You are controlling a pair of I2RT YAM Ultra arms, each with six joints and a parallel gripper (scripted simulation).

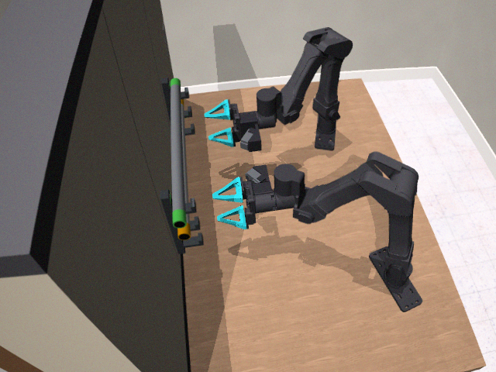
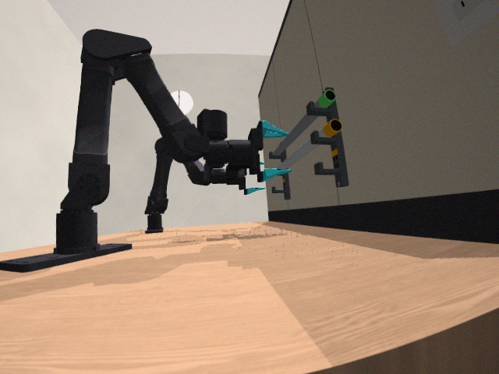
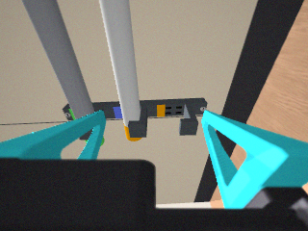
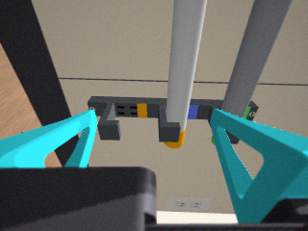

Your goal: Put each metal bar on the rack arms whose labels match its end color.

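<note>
The orange-ended bar lies 160 mm to the right of my left hand, 70 mm ahead of it and 40 mm above it. Also, from my left hand: black baseboard 170 mm below, 120 mm to the right, 110 mm ahead; then dark wall panel 230 mm above, 170 mm ahead, 130 mm to the right; then green-ended bar 150 mm to the right, 110 mm above, 70 mm ahead.
Now: right hand 14 cm to the right of the orange-ended bar, 10 cm short of it and 3 cm below it. Round my right hand: black baseboard (17 cm to the left, 17 cm below, 14 cm ahead); then dark wall panel (22 cm above, 20 cm ahead, 17 cm to the left); then green-ended bar (14 cm to the left, 11 cm above, 10 cm ahead).
</note>
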